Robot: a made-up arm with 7 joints. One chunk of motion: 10 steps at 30 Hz.
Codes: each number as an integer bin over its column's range. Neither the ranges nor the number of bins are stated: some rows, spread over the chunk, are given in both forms.
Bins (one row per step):
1: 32 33 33 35 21 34
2: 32 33 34 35 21 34
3: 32 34 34 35 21 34
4: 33 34 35 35 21 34
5: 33 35 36 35 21 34
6: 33 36 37 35 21 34
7: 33 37 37 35 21 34
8: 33 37 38 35 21 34
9: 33 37 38 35 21 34
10: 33 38 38 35 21 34
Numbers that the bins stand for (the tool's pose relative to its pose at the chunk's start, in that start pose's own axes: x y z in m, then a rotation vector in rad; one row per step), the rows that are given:
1: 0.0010 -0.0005 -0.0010 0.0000 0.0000 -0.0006
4: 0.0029 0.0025 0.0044 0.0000 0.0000 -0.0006
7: 0.0029 0.0116 0.0098 0.0000 0.0000 -0.0006
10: 0.0029 0.0146 0.0125 0.0000 0.0000 -0.0006
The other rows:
2: 0.0010 -0.0005 0.0017 0.0000 0.0000 -0.0006
3: 0.0010 0.0025 0.0017 0.0000 0.0000 -0.0006
5: 0.0029 0.0056 0.0071 0.0000 0.0000 -0.0006
6: 0.0029 0.0086 0.0098 0.0000 0.0000 -0.0006
8: 0.0029 0.0116 0.0125 0.0000 0.0000 -0.0006
9: 0.0029 0.0116 0.0125 0.0000 0.0000 -0.0006

